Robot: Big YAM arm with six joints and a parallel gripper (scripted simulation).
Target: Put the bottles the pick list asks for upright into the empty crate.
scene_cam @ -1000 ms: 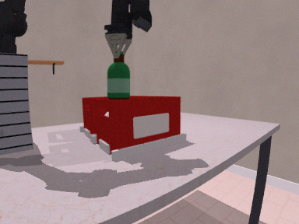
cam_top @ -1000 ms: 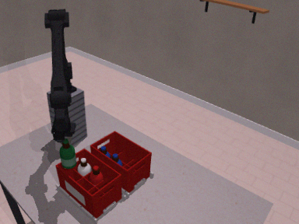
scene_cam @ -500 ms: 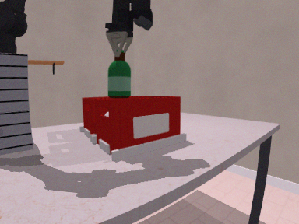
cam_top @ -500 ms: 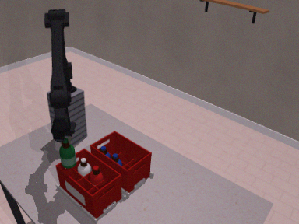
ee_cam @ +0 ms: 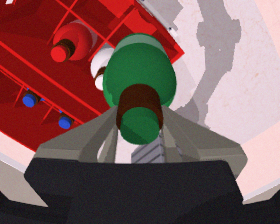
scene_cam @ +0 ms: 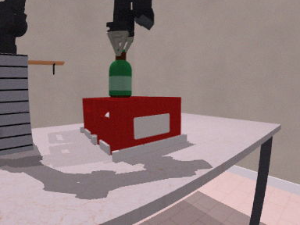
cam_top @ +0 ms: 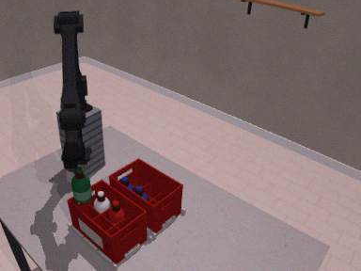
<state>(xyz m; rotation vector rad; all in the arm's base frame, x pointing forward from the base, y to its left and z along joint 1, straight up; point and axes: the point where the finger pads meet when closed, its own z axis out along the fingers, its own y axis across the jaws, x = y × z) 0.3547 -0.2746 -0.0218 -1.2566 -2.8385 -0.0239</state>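
The green-label bottle lies 60 mm below my hand. From my hand the other things lie so: blue bottle: 20 mm ahead, 220 mm to the left, 230 mm below; white-label bottle: 10 mm ahead, 80 mm to the left, 230 mm below; red-label bottle: 100 mm ahead, 90 mm to the left, 230 mm below.
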